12 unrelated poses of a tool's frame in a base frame.
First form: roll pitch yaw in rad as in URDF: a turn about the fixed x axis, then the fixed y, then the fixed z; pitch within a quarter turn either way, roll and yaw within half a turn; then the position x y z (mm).
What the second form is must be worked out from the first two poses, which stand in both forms.
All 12 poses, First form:
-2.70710 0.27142 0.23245 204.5 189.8 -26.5
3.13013 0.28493 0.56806 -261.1 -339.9 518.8
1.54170 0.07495 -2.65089 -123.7 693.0 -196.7
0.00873 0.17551 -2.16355 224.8 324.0 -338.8
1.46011 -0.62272 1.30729 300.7 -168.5 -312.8
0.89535 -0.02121 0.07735 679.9 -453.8 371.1
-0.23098 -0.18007 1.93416 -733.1 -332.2 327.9
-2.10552 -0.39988 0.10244 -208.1 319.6 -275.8
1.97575 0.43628 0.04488 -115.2 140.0 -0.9
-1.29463 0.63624 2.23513 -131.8 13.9 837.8
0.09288 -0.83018 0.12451 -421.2 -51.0 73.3
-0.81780 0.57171 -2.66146 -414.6 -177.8 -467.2
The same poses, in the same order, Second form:
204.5 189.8 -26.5 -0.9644 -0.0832 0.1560 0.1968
-261.1 -339.9 518.8 0.9500 0.2782 -0.1347 0.0452
-123.7 693.0 -196.7 0.1952 -0.6689 -0.7017 0.1488
224.8 324.0 -338.8 0.0794 0.0373 -0.8796 0.4676
300.7 -168.5 -312.8 0.6428 0.2048 0.5935 0.4389
679.9 -453.8 371.1 0.4329 0.0072 0.0394 0.9006
-733.1 -332.2 327.9 0.0084 -0.1452 0.8086 0.5702
-208.1 319.6 -275.8 -0.8453 -0.1418 -0.1475 0.4935
-115.2 140.0 -0.9 0.8122 0.1374 -0.1686 0.5413
-131.8 13.9 837.8 -0.4751 -0.4057 0.7638 0.1622
-421.2 -51.0 73.3 0.0675 -0.3994 0.0756 0.9112
-414.6 -177.8 -467.2 0.1606 0.4320 -0.8284 0.3182

